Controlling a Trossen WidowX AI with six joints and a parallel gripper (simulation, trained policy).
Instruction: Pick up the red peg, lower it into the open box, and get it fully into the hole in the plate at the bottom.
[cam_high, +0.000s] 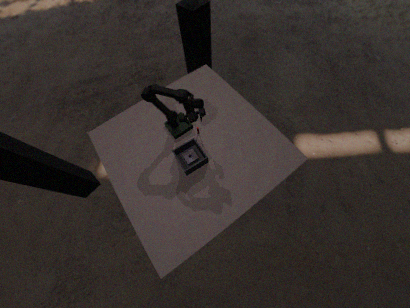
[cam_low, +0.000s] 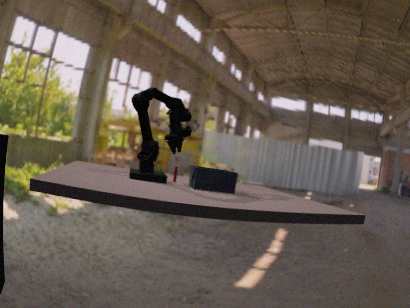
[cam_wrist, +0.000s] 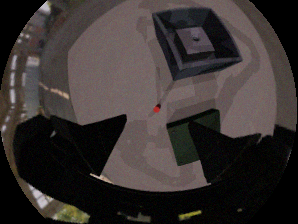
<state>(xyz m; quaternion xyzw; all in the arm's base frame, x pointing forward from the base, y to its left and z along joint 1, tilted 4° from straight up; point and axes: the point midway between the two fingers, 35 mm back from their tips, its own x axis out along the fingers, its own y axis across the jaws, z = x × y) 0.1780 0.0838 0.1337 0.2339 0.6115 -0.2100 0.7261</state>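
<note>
The red peg is 1 cm ahead of my gripper tip, 1 cm to the left of it and 11 cm below it. Also, from my gripper tip: plate 12 cm ahead, 19 cm to the right, 10 cm below; dark box 12 cm ahead, 19 cm to the right, 12 cm below.
</note>
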